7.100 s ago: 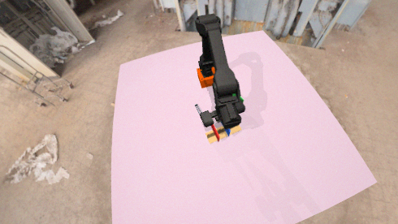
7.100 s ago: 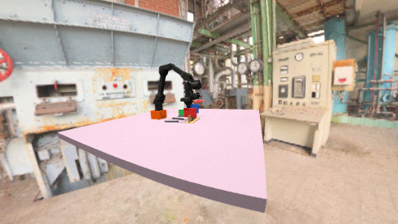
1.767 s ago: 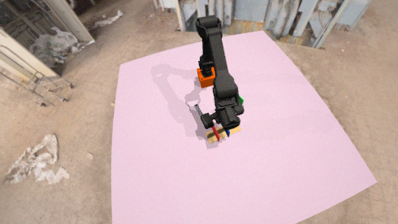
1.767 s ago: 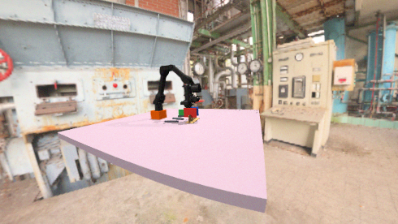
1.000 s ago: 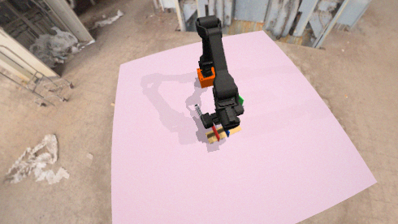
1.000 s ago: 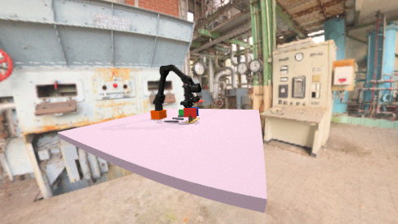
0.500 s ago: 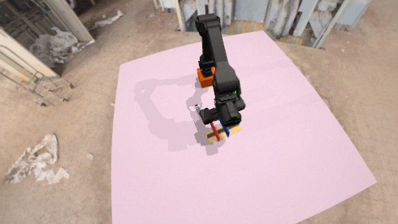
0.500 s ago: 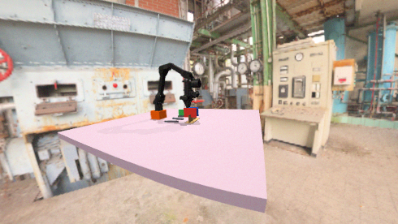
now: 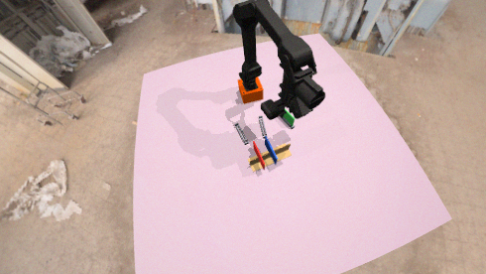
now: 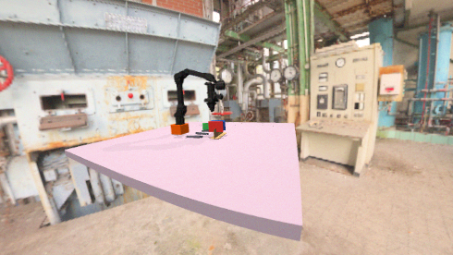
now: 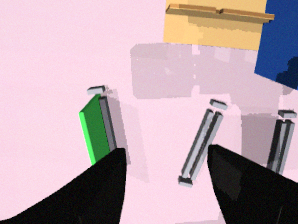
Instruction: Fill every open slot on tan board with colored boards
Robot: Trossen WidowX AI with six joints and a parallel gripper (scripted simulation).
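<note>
My gripper tip is now 70 mm past the green board, 50 mm to the right of it and 140 mm above it. Round my gripper tip: blue board 80 mm ahead, 90 mm to the right, 100 mm below; then tan board 80 mm ahead, 90 mm to the right, 130 mm below; then red board 80 mm ahead, 140 mm to the right, 100 mm below.
</note>
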